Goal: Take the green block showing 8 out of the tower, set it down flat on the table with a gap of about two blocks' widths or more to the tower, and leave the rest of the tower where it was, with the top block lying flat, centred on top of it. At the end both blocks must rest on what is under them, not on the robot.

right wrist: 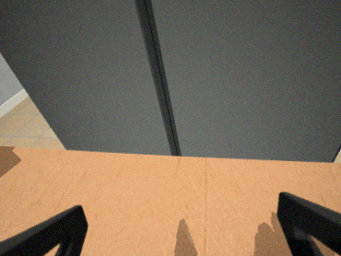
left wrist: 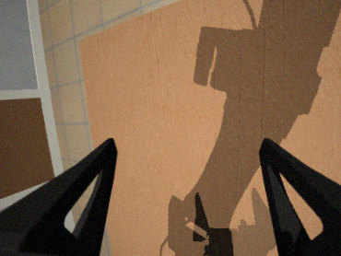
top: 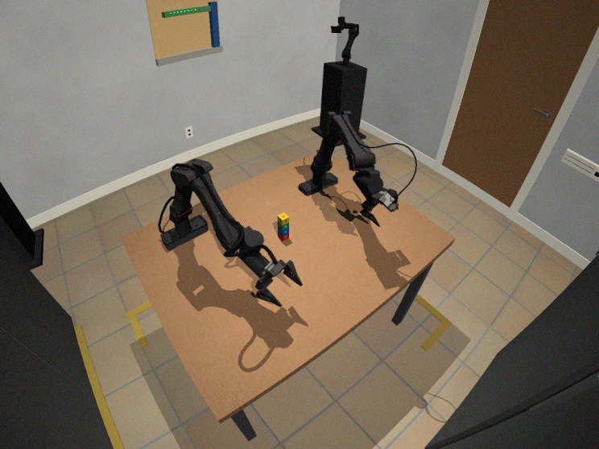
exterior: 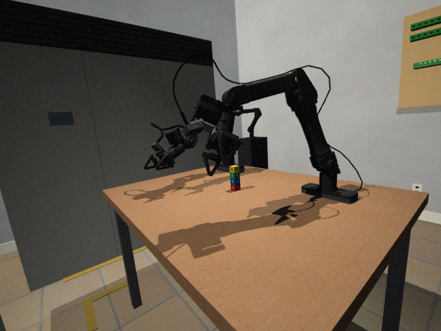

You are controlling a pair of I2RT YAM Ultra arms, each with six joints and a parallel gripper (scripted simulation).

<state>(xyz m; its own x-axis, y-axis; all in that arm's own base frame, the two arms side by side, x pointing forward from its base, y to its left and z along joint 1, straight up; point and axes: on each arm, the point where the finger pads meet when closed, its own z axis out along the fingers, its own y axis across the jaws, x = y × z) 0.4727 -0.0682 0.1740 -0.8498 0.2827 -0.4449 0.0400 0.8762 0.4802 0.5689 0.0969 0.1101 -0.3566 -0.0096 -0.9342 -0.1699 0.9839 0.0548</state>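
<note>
The yellow block showing 4 is 28 cm to the right of my left hand, 26 cm behind it and 9 cm below it. From my left hand the other things lie so: green block showing 8 (28 cm to the right, 26 cm behind, 12 cm below).
Now: the green block showing 8 330 mm behind my right hand, 170 mm to the left of it and 70 mm below it. The rest, counted from my right hand: yellow block showing 4 (330 mm behind, 170 mm to the left, 40 mm below).
</note>
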